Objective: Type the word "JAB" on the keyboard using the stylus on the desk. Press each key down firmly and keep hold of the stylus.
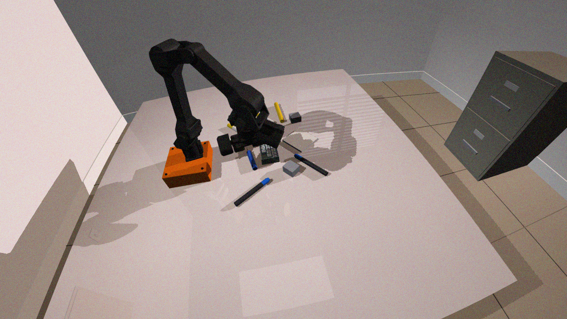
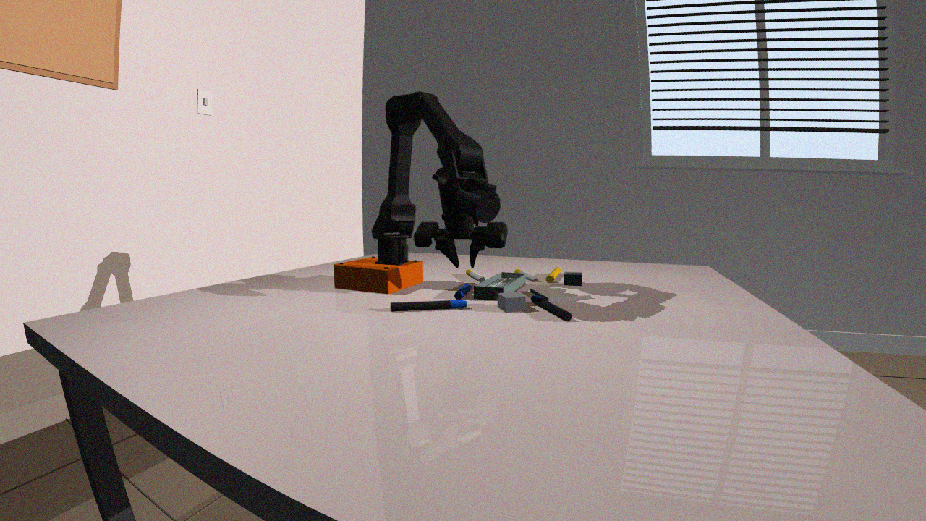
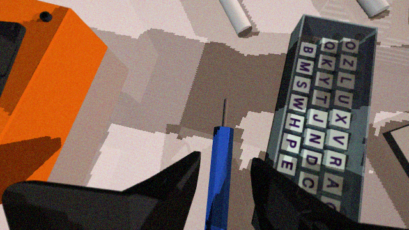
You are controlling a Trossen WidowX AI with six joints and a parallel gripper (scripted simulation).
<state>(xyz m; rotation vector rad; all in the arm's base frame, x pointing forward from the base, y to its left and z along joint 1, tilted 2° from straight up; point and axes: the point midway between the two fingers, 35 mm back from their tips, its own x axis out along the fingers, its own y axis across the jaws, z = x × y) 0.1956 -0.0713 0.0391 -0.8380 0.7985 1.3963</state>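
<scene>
Right now my gripper tip is 50 mm above the stylus and 20 mm to the right of it. Also, from my gripper tip: yellow marker 230 mm to the left, 190 mm ahead, 50 mm below; white pad 210 mm ahead, 50 mm below, 20 mm to the left; grey cube 120 mm to the right, 110 mm ahead, 50 mm below.
</scene>
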